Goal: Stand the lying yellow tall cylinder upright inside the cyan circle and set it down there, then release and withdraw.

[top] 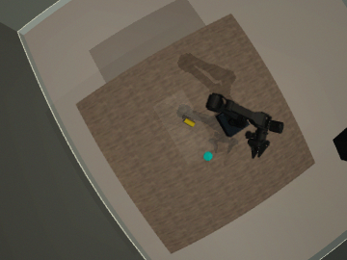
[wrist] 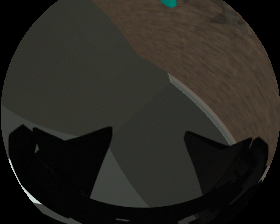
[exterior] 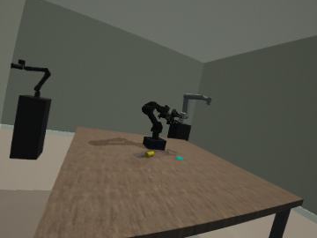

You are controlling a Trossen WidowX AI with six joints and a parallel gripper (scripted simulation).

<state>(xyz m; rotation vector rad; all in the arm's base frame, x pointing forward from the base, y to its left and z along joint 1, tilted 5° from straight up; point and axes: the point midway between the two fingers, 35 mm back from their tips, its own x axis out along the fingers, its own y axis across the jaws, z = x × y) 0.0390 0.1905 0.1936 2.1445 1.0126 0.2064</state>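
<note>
Now: the yellow tall cylinder 340 mm to the right of my gripper tip, 270 mm below it and 180 mm ahead of it. The rest, counted from my gripper tip: cyan circle: 280 mm below, 200 mm ahead, 80 mm to the right.
</note>
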